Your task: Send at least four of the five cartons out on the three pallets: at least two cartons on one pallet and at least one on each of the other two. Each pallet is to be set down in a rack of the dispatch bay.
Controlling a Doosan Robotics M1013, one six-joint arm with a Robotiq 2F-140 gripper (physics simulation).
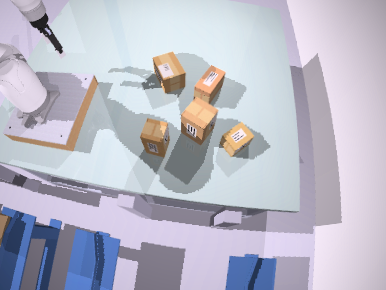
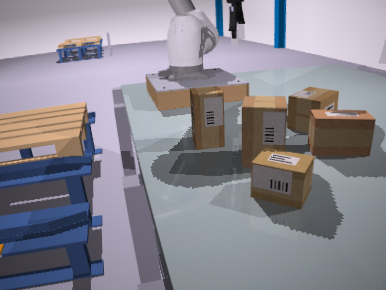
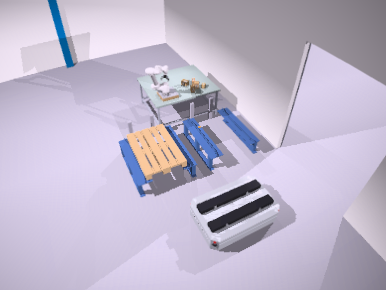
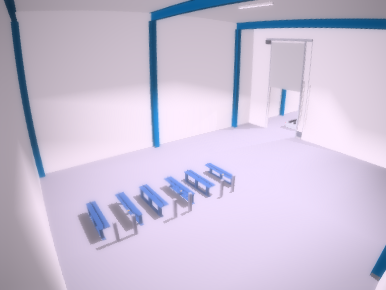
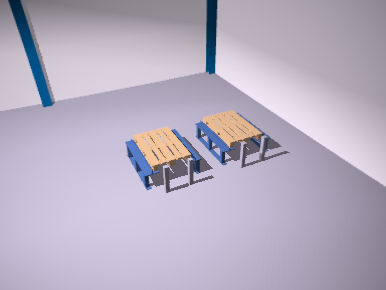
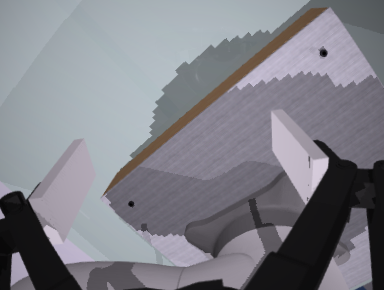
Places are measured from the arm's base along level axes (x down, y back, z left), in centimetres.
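Pixels of known places: gripper, fingertip midpoint: (image 1: 56, 49) (image 2: 238, 42) (image 6: 179, 144); arm's base at its link origin: (image 1: 38, 105) (image 2: 186, 76) (image 3: 166, 93) (image 6: 268, 241).
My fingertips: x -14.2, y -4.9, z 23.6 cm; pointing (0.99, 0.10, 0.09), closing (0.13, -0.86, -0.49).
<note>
Ahead of a thing's pixels: the offset from my fingertips to its middle. Level surfaces: height alone.
Five cartons stand apart from the gripper on the glass table {dx +22.0 cm} (image 1: 260, 180) (image 2: 210, 250): a tall one {dx +14.2, dy -57.6, dz -27.1 cm} (image 1: 155, 137) (image 2: 207, 117), a larger one {dx +14.4, dy -72.1, dz -15.7 cm} (image 1: 199, 120) (image 2: 264, 127), a small low one {dx +18.0, dy -89.0, dz -18.0 cm} (image 1: 237, 139) (image 2: 282, 179), a reddish one {dx +16.9, dy -72.8, dz +5.7 cm} (image 1: 210, 82) (image 2: 342, 132) and another {dx +16.8, dy -52.5, dz +9.0 cm} (image 1: 169, 72) (image 2: 312, 107). My gripper (image 1: 62, 54) (image 2: 235, 40) (image 6: 179, 144) is open and empty, high beside the robot base. One bare pallet (image 2: 42, 122) (image 3: 140, 154) lies on a rack near the table. Two bare pallets (image 5: 180, 142) (image 5: 247, 124) lie on store racks. Dispatch racks (image 4: 97, 220) (image 4: 152, 200) (image 4: 199, 181) carry no pallets.
A white vehicle (image 3: 230, 205) with black top strips stands on the floor in front of the racks near the table. Blue rack rails (image 3: 202, 140) (image 3: 240, 131) without a pallet stand right of the pallet. Grey posts (image 5: 166, 179) (image 5: 243, 154) stand at the store racks. A doorway (image 4: 269, 82) shows at the back.
</note>
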